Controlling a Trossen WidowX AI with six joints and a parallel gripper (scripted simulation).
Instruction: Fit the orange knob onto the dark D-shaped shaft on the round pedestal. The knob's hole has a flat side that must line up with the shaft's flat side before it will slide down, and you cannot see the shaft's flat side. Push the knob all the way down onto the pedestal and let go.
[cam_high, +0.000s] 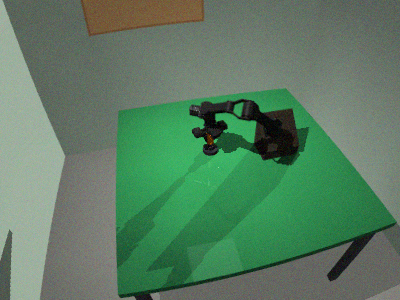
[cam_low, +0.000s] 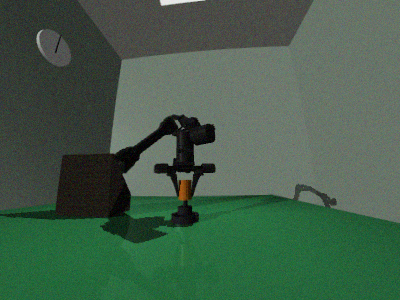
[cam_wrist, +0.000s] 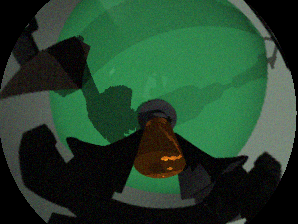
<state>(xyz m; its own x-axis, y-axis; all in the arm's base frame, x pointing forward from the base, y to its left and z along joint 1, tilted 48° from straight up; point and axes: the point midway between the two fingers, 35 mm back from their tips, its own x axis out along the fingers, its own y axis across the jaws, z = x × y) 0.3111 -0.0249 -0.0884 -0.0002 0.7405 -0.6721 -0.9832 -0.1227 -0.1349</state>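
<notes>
Right now the orange knob is 20 mm above my gripper tip. Also, from my gripper tip: dark round pedestal 40 mm below.
</notes>
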